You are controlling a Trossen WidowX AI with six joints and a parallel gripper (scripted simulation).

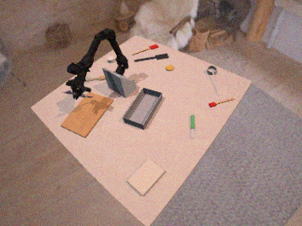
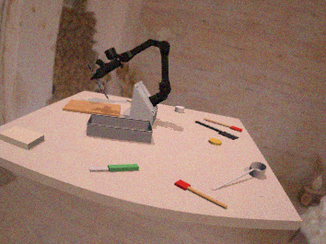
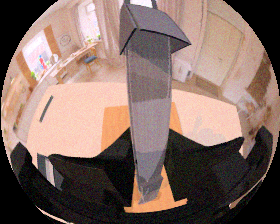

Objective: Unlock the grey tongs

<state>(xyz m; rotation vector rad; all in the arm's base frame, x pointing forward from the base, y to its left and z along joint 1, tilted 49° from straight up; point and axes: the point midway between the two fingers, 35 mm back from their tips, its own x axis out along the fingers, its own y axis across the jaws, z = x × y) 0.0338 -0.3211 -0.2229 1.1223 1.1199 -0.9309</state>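
My gripper tip is 180 mm above the orange wooden board and 30 mm to the right of it. From my gripper tip the other things lie so: grey roasting tin: 320 mm to the left, 300 mm ahead, 160 mm below; then green-handled tool: 660 mm ahead, 410 mm to the left, 180 mm below; then pale block: 650 mm ahead, 170 mm below, 20 mm to the right.
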